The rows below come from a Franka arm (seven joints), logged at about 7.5 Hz.
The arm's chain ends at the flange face. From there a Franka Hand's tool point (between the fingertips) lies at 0.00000 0.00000 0.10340 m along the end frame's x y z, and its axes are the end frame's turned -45 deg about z.
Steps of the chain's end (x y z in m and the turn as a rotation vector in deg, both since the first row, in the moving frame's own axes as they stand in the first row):
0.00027 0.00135 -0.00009 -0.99 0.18 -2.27
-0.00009 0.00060 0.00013 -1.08 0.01 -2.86
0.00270 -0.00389 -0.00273 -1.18 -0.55 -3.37
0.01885 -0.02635 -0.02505 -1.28 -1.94 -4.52
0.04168 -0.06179 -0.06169 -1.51 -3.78 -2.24
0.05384 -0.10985 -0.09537 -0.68 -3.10 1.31
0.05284 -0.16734 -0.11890 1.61 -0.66 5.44
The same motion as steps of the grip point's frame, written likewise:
-0.00177 0.00266 -0.00011 -0.83 -0.57 -2.27
-0.00182 0.00178 0.00011 -0.77 -0.76 -2.86
0.00248 0.00003 -0.00276 -0.45 -1.22 -3.37
0.02782 -0.00598 -0.02514 0.47 -2.28 -4.52
0.06636 -0.01698 -0.06195 1.61 -3.74 -2.24
0.11096 -0.04275 -0.09553 1.71 -2.67 1.31
0.15704 -0.08380 -0.11895 1.61 0.67 5.44

